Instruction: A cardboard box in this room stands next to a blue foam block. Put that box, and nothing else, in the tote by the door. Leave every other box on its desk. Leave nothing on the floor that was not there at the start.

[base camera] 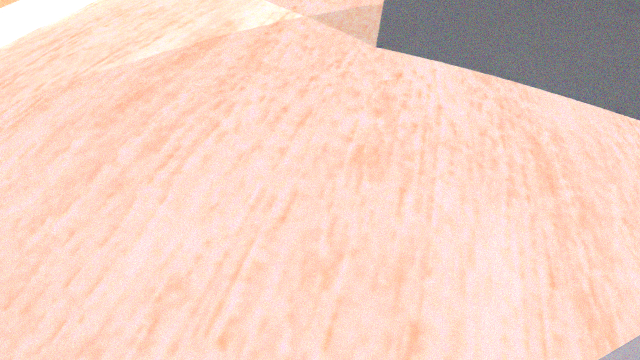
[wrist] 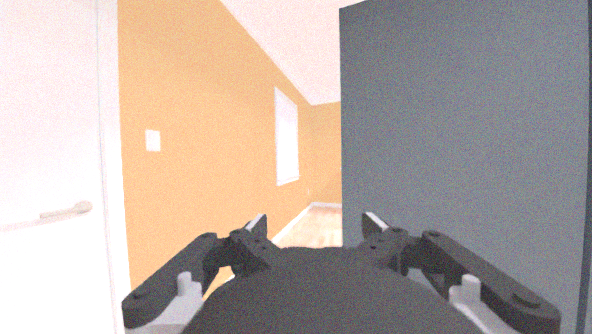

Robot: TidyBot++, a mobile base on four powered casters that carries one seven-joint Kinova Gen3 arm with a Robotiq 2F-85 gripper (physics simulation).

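Places are measured from the arm's base along level axes (x back, y up, z left), in metres.
Where they show: gripper, fingertip midpoint: (wrist: 313,223).
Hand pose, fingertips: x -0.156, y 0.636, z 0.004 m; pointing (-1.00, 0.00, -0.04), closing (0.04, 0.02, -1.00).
After its pixels a point has its place.
My gripper (wrist: 313,223) {z 0.004, x -0.156, y 0.636 m} is open, with its fingers wide apart and no object between them. It points along the room, between the orange wall and a grey partition. The door (wrist: 45,125) {z 0.920, x -0.544, y 0.840 m}, white with a lever handle, stands at the left of the wrist view. The cardboard box, the blue foam block and the tote do not show in either view.
The grey partition (base camera: 510,45) {z -0.490, x -0.821, y -0.312 m} (wrist: 465,125) {z -0.707, x -0.748, y 0.836 m} rises at the right in both views. The orange wall (wrist: 200,150) {z 0.731, x -1.171, y 0.785 m} has a light switch (wrist: 153,140) {z 0.820, x -0.884, y 0.824 m} and a window (wrist: 287,140) {z 0.228, x -2.661, y 1.027 m}. Wood floor (base camera: 320,200) {z -0.046, x -0.417, y -0.397 m} (wrist: 320,227) {z -0.278, x -2.717, y -0.397 m} runs past the partition's left edge.
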